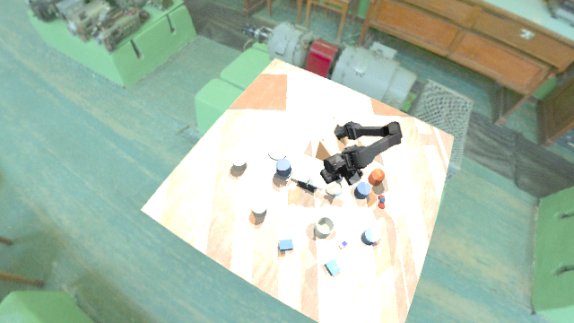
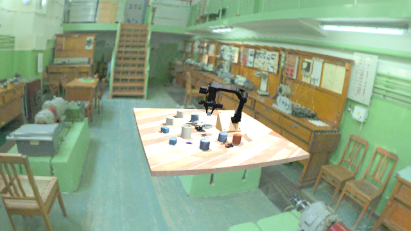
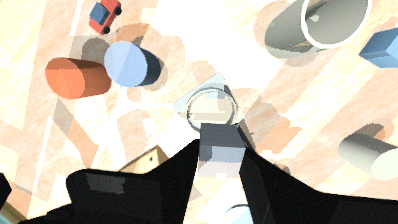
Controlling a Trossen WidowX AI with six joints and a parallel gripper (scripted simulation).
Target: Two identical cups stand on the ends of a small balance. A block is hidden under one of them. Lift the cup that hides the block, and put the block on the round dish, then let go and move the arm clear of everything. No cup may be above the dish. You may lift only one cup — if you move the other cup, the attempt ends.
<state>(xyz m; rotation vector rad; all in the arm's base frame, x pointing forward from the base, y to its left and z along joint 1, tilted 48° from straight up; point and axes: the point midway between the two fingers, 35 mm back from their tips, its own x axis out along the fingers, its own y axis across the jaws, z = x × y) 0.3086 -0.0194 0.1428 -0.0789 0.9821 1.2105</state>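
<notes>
Now: the round dish 100 mm behind my gripper tip, 340 mm to the right of it and 170 mm below it. Round my gripper tip: orange cylinder: 190 mm behind, 190 mm to the left, 140 mm below; beige cup: 190 mm ahead, 30 mm to the left, 130 mm below; balance beam: 120 mm to the right, 130 mm below.
</notes>
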